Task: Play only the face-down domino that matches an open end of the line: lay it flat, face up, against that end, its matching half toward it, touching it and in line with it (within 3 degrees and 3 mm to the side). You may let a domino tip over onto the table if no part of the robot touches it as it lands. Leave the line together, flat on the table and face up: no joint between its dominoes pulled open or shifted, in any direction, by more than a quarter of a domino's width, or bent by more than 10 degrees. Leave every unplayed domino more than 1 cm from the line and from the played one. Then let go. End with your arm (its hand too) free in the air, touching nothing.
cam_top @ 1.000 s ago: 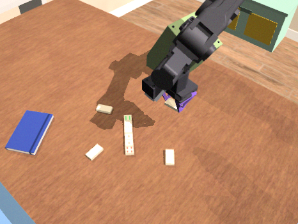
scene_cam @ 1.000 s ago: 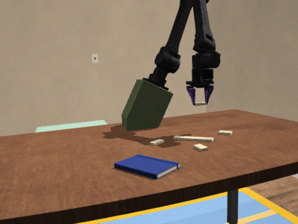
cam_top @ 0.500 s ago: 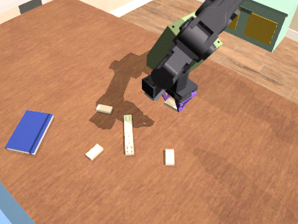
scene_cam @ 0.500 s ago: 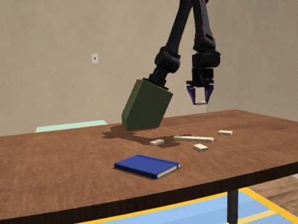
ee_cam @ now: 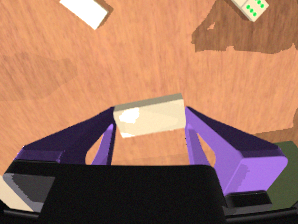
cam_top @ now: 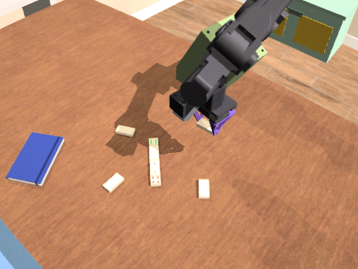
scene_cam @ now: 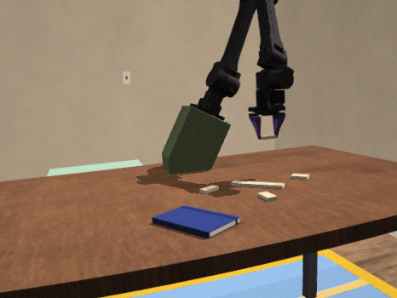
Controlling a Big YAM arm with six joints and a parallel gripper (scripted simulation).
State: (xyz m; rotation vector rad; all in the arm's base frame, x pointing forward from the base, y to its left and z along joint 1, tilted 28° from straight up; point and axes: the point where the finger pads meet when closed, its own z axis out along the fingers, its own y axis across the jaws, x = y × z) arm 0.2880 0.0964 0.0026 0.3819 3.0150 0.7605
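The book lies 360 mm to the right of my hand, 290 mm ahead of it and 120 mm below it.
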